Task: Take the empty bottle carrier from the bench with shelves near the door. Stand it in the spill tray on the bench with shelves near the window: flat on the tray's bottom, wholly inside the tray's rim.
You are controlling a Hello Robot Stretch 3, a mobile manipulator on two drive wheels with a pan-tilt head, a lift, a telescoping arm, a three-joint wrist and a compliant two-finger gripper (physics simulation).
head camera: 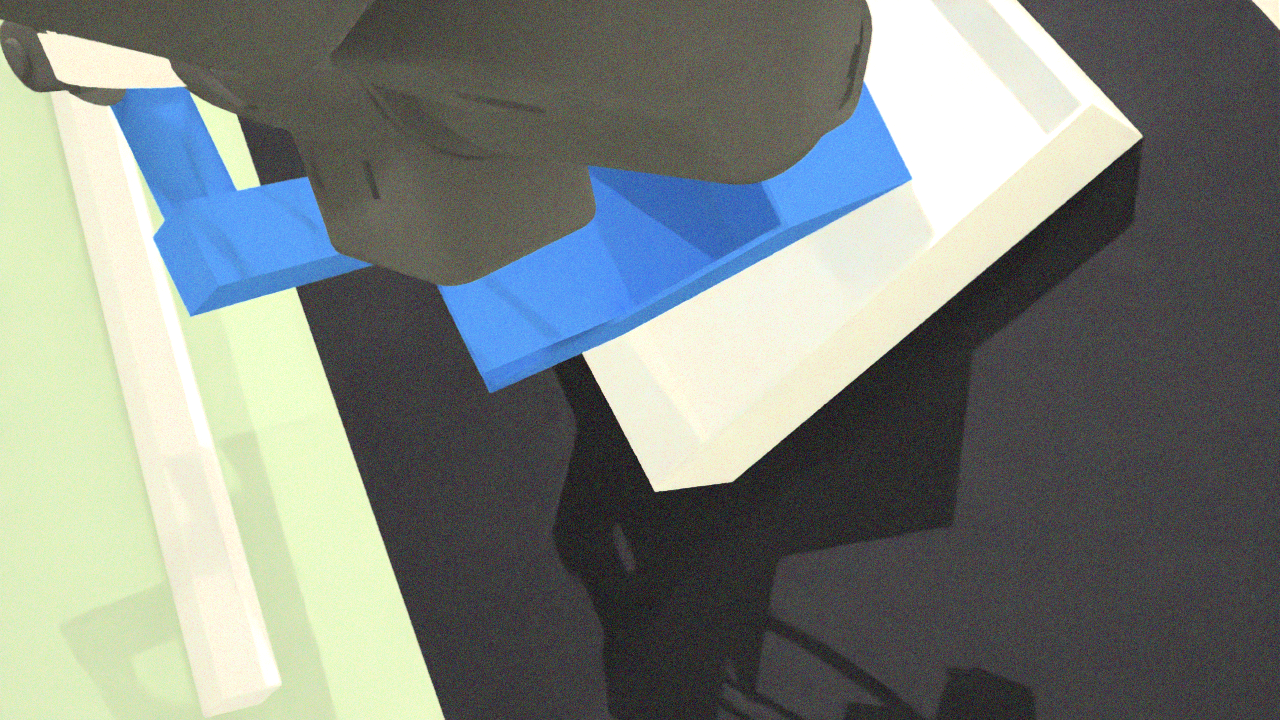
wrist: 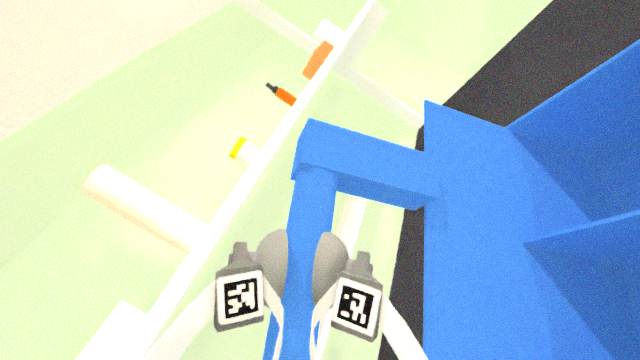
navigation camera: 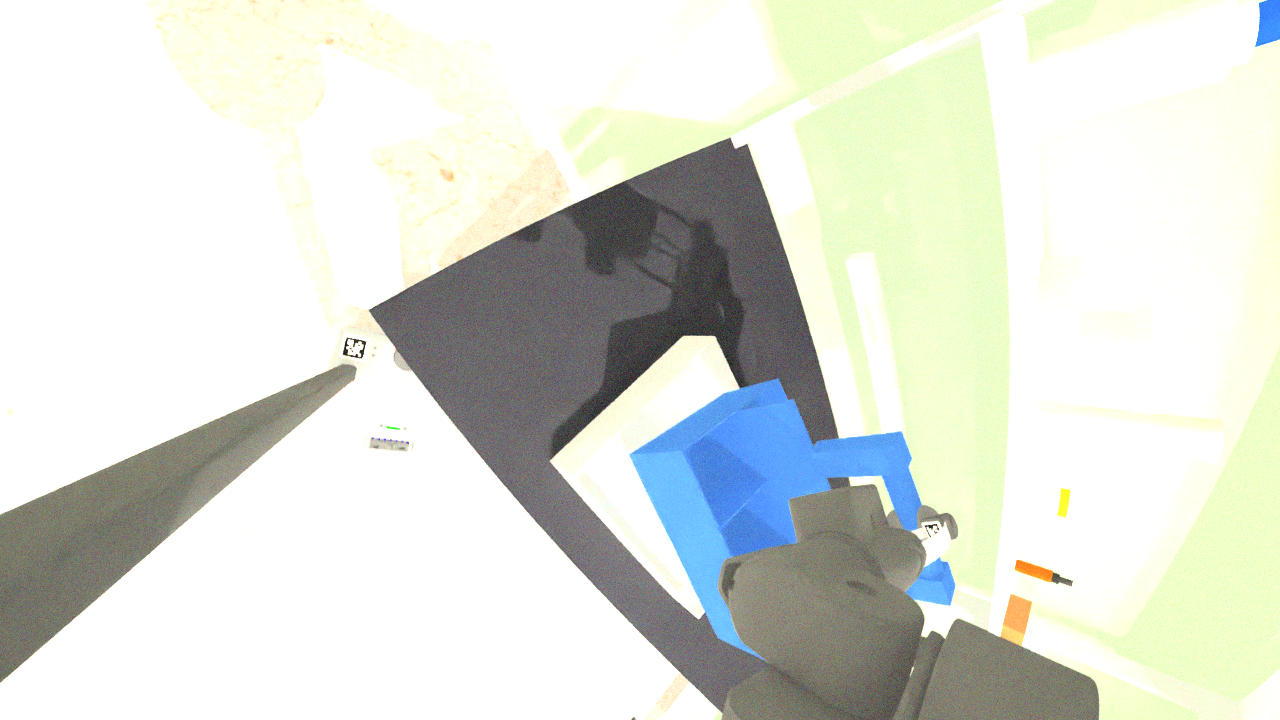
In view: my gripper (head camera: 110, 34), a blue bottle carrier (head camera: 656, 241) and a spill tray (head camera: 998, 127).
The blue bottle carrier is seen too in the wrist view (wrist: 524, 226) and in the navigation camera view (navigation camera: 720, 480). The spill tray also shows in the navigation camera view (navigation camera: 693, 372). My gripper also shows in the wrist view (wrist: 303, 256) and in the navigation camera view (navigation camera: 917, 526).
